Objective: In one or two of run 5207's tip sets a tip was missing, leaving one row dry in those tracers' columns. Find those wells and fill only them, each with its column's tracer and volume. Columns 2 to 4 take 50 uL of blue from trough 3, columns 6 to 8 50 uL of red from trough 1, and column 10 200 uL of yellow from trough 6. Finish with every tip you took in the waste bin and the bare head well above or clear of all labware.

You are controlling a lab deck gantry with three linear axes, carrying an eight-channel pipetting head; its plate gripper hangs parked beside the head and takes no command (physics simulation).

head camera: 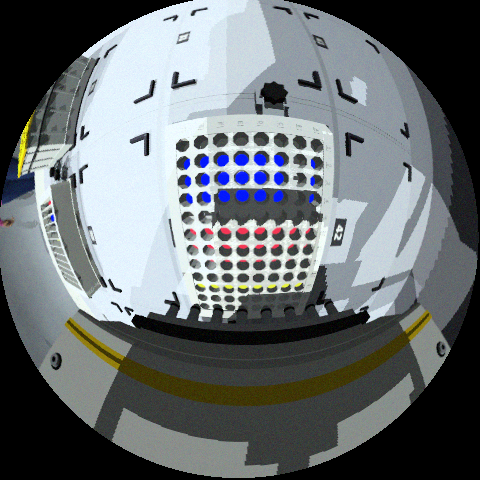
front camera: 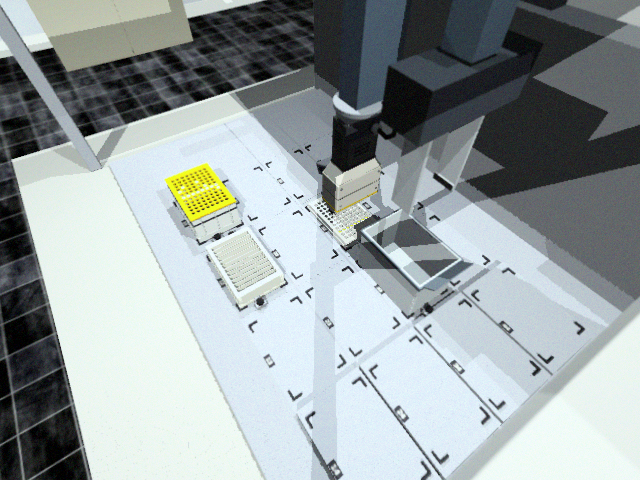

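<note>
The white well plate (front camera: 343,229) (head camera: 190,125) lies under and in front of the pipetting head (front camera: 354,183) (head camera: 247,365). In the head view, blue shows in three columns, in every well except the seventh from the left, which looks dry. Red shows faintly in three columns and yellow in one, apparently in all eight wells. The head's short dark nozzles show no tips. The yellow tip rack (front camera: 201,193) (head camera: 24,150) has both filled and dark positions. The trough block (front camera: 261,287) (head camera: 75,235) shows red and blue at one end. The parked plate gripper (front camera: 423,196) hangs open and empty.
The open waste bin (front camera: 421,285) stands close beside the plate, under the parked gripper's side. A black knob (head camera: 274,92) sits near the plate's far edge. Corner brackets mark the deck positions. A person's hand (head camera: 7,221) shows at the left edge of the head view.
</note>
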